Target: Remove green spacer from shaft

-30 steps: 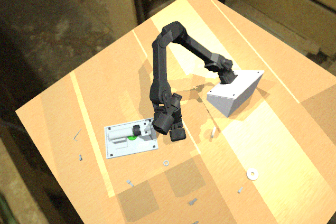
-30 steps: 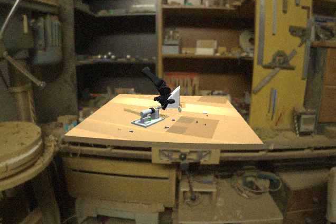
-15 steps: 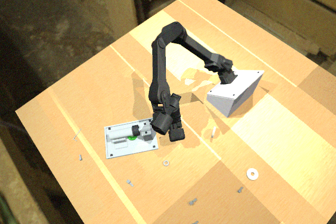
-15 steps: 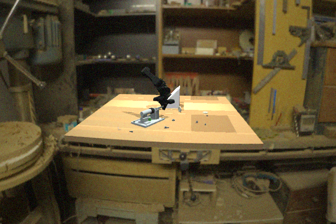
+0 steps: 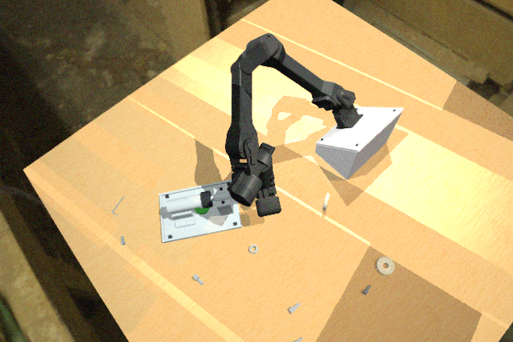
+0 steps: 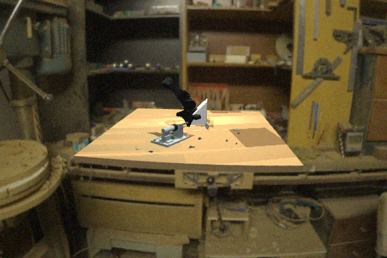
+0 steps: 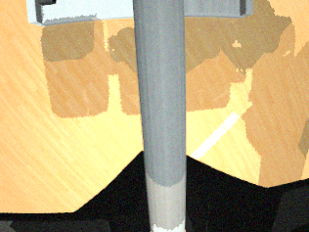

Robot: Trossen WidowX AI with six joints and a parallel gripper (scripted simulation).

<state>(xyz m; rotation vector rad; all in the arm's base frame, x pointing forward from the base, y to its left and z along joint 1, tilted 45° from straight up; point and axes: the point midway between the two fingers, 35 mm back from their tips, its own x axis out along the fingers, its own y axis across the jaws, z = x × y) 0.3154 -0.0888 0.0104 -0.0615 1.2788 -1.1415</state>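
Right now the grey shaft is 60 mm ahead of my gripper tip, 50 mm to the right of it and 30 mm above it. From my gripper tip the other things lie so: green spacer (140 mm ahead, 130 mm to the right, 30 mm below); then allen key (330 mm to the right, 310 mm ahead, 40 mm below).
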